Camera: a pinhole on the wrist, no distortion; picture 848 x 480 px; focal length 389.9 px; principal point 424.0 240.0 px. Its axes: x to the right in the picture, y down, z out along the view. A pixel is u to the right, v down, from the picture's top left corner.
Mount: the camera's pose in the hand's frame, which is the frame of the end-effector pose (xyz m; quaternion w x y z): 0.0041 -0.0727 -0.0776 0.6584 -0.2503 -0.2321 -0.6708
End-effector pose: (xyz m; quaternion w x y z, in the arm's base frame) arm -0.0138 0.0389 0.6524 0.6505 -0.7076 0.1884 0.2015
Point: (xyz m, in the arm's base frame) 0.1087 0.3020 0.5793
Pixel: 662 411
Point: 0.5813 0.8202 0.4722
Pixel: outside the picture
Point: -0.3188 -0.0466 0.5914
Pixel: outside the picture
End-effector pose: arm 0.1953 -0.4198 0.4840 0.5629 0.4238 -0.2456 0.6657
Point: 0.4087 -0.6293 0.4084
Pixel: outside the picture
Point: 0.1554 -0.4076 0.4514
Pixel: 205 126
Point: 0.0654 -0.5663 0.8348
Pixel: 422 412
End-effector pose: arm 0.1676 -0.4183 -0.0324 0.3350 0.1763 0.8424 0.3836
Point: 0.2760 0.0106 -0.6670
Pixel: outside the picture
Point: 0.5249 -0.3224 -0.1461
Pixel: 670 63
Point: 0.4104 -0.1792 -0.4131
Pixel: 816 348
